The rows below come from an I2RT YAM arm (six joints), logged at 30 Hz.
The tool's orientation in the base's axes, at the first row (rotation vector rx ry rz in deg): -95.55 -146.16 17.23
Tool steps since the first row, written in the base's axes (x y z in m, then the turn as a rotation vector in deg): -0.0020 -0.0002 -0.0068 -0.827 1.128 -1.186; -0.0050 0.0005 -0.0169 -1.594 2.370 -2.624; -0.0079 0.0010 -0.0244 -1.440 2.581 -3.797; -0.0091 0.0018 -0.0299 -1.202 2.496 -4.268; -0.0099 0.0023 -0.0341 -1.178 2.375 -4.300
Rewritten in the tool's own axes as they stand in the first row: 0.0009 -0.0005 0.0070 1.414 -0.060 1.166; 0.0032 -0.0008 0.0173 2.918 0.031 2.555; 0.0051 -0.0017 0.0251 3.096 0.493 3.650; 0.0066 -0.0013 0.0306 2.942 0.771 4.080; 0.0075 -0.0010 0.0348 2.823 0.752 4.121
